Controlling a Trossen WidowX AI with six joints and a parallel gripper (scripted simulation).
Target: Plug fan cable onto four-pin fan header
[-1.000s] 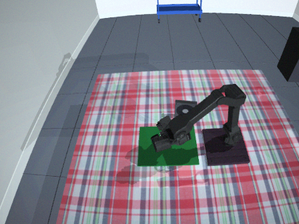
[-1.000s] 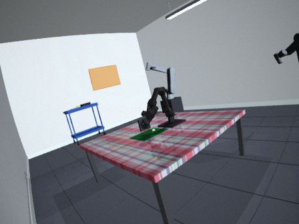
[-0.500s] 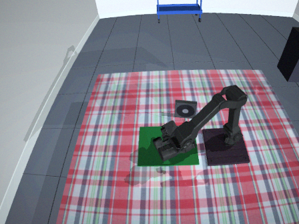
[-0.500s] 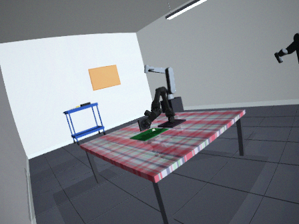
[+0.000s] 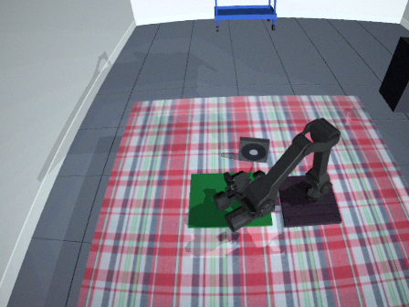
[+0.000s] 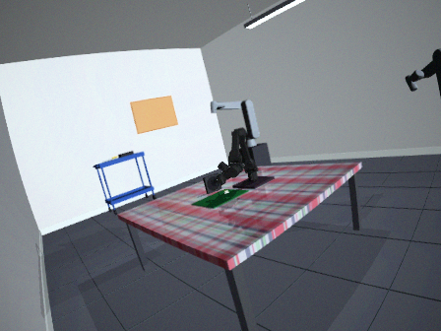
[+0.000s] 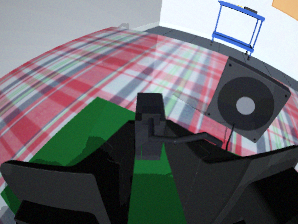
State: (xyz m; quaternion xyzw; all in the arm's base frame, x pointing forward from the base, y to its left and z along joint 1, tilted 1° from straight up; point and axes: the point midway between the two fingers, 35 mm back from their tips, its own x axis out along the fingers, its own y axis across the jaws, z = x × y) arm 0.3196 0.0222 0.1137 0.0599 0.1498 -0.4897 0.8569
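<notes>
My gripper tip is 130 mm above the green board and 10 mm to the right of it. From my gripper tip the other things lie so: black fan: 170 mm to the right, 110 mm behind, 50 mm below; white four-pin header: 110 mm below, 80 mm behind, 10 mm to the right; dark fan plug: 10 mm to the right, 10 mm below.
</notes>
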